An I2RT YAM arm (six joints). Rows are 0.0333 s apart.
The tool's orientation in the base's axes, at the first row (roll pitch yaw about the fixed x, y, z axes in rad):
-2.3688 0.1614 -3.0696
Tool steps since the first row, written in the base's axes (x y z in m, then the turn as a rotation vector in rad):
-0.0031 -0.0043 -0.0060 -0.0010 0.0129 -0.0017
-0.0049 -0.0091 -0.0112 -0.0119 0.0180 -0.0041
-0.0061 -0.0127 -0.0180 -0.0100 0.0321 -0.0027
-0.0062 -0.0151 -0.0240 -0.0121 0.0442 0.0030
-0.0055 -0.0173 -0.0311 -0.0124 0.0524 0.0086
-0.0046 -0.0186 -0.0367 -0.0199 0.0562 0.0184
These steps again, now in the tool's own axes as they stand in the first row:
0.0043 0.0008 0.0067 0.0003 0.0104 -0.0078
0.0073 0.0008 0.0134 0.0111 0.0151 -0.0115
0.0098 0.0029 0.0205 0.0080 0.0244 -0.0218
0.0110 0.0053 0.0263 0.0083 0.0291 -0.0345
0.0116 0.0086 0.0330 0.0071 0.0312 -0.0442
0.0117 0.0116 0.0380 0.0126 0.0267 -0.0550

